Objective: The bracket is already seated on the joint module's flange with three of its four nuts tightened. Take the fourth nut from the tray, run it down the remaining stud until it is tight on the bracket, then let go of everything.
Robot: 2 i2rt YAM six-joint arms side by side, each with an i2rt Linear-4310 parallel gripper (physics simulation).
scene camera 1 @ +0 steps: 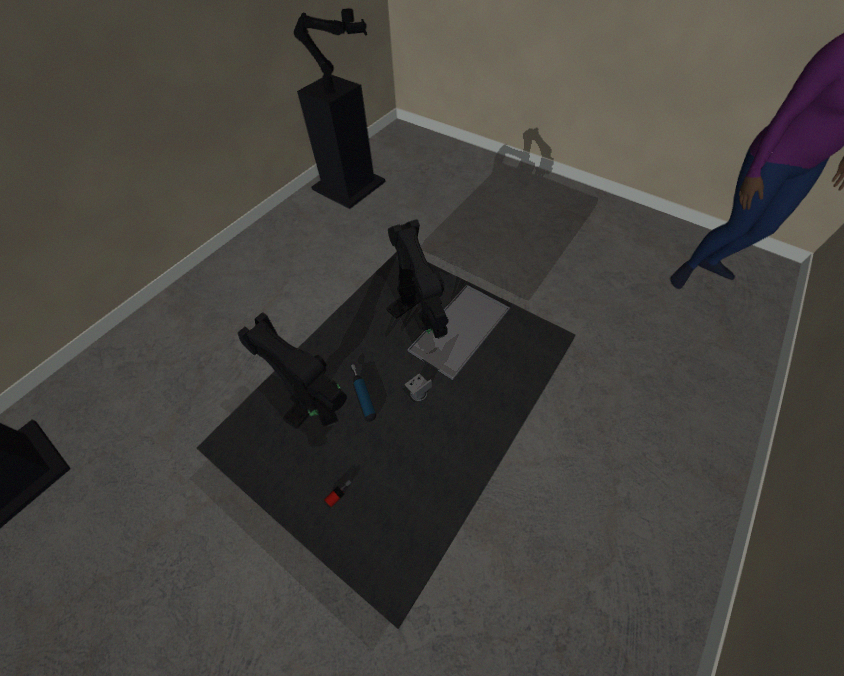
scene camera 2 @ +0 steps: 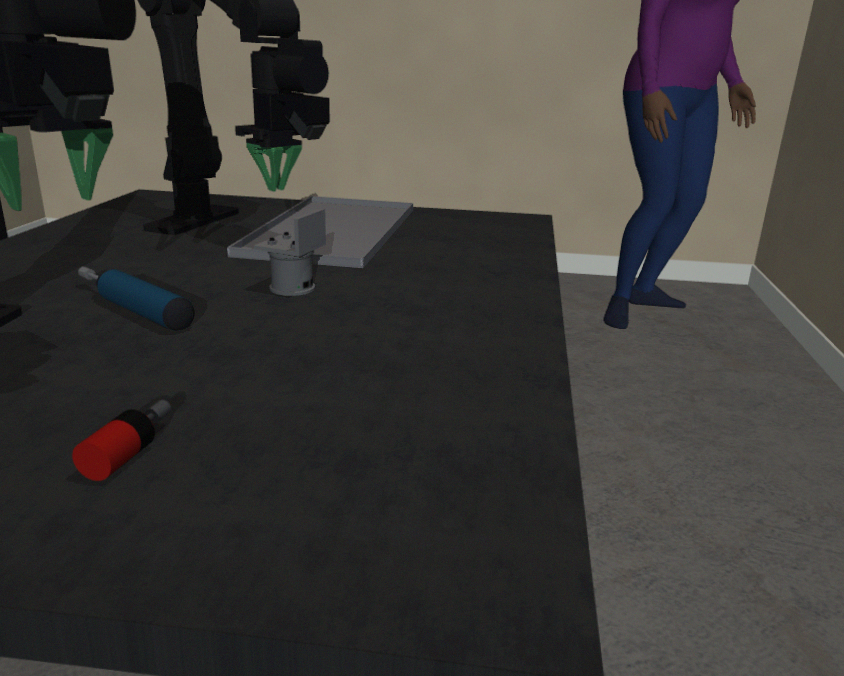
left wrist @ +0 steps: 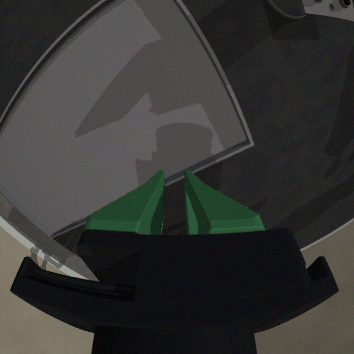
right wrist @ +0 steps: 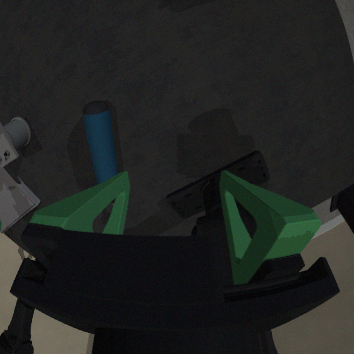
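Seen in the pictures: left gripper, fingertip midpoint: (scene camera 1: 430, 332) (scene camera 2: 276, 190) (left wrist: 173, 177); right gripper, fingertip midpoint: (scene camera 2: 52, 204) (right wrist: 174, 177); left arm's base at its link origin: (scene camera 1: 408, 301) (scene camera 2: 194, 221); right arm's base at its link origin: (right wrist: 217, 185).
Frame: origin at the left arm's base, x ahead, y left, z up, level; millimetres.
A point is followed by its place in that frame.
Note:
The joint module (scene camera 1: 418, 396) (scene camera 2: 290, 273) @(x 371, y -286, z 31 mm) (right wrist: 19, 131) @(x 356, y -289, z 25 mm) stands upright on the dark table, with the bracket (scene camera 1: 417, 383) @(x 352, y -258, z 67 mm) (scene camera 2: 310, 232) @(x 393, y -267, z 86 mm) on top. Three dark nuts or stud ends show on the bracket in scene camera 2; I cannot tell them apart. The pale tray (scene camera 1: 479, 309) @(x 241, y 190, z 4 mm) (scene camera 2: 380, 223) @(x 319, y 135, z 4 mm) (left wrist: 60, 165) @(x 243, y 85, z 4 mm) lies behind the module; no nut can be made out in it. My left gripper (scene camera 2: 277, 188) @(x 232, y -85, z 95 mm) (left wrist: 173, 177) @(x 232, y -85, z 95 mm) is shut with empty fingers, above the tray's near-left end. My right gripper (scene camera 2: 52, 204) @(x 268, y -559, z 164 mm) (right wrist: 174, 177) @(x 268, y -559, z 164 mm) is open and empty, high above the table, left of the blue-handled driver.
The blue-handled driver (scene camera 1: 364, 398) @(x 256, y -431, z 41 mm) (scene camera 2: 140, 295) @(x 262, y -450, z 34 mm) (right wrist: 101, 140) @(x 275, y -449, z 38 mm) lies between the right arm and the module. A red-handled driver (scene camera 1: 333, 497) @(x 461, y -714, z 33 mm) (scene camera 2: 109, 447) @(x 471, y -732, z 29 mm) lies nearer the front left. A person (scene camera 1: 789, 154) (scene camera 2: 669, 154) stands beyond the table. Another arm stands on a black pedestal (scene camera 1: 338, 137).

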